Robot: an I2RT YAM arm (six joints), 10 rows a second.
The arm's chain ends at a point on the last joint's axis. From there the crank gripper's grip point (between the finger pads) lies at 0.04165 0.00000 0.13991 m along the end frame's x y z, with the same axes.
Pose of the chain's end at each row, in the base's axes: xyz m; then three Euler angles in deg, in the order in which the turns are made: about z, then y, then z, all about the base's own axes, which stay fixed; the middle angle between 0 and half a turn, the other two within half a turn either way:
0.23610, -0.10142, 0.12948, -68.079, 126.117, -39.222
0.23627, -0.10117, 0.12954, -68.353, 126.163, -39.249
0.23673, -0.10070, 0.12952, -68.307, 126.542, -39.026
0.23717, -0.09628, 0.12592, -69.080, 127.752, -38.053
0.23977, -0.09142, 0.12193, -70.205, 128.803, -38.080
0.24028, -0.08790, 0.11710, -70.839, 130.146, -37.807
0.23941, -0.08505, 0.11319, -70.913, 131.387, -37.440
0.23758, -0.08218, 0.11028, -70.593, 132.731, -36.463
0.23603, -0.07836, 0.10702, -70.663, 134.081, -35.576
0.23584, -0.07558, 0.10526, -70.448, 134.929, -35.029
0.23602, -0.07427, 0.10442, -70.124, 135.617, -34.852
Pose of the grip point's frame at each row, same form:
0.29213, -0.19702, 0.03445, -68.079, 126.117, -39.222
0.29223, -0.19688, 0.03458, -68.353, 126.163, -39.249
0.29256, -0.19577, 0.03385, -68.307, 126.542, -39.026
0.29313, -0.18949, 0.02850, -69.080, 127.752, -38.053
0.29447, -0.18406, 0.02326, -70.205, 128.803, -38.080
0.29370, -0.17914, 0.01644, -70.839, 130.146, -37.807
0.29168, -0.17464, 0.01047, -70.913, 131.387, -37.440
0.28933, -0.16927, 0.00518, -70.593, 132.731, -36.463
0.28711, -0.16322, -0.00022, -70.663, 134.081, -35.576
0.28636, -0.15892, -0.00342, -70.448, 134.929, -35.029
0.28564, -0.15655, -0.00548, -70.124, 135.617, -34.852

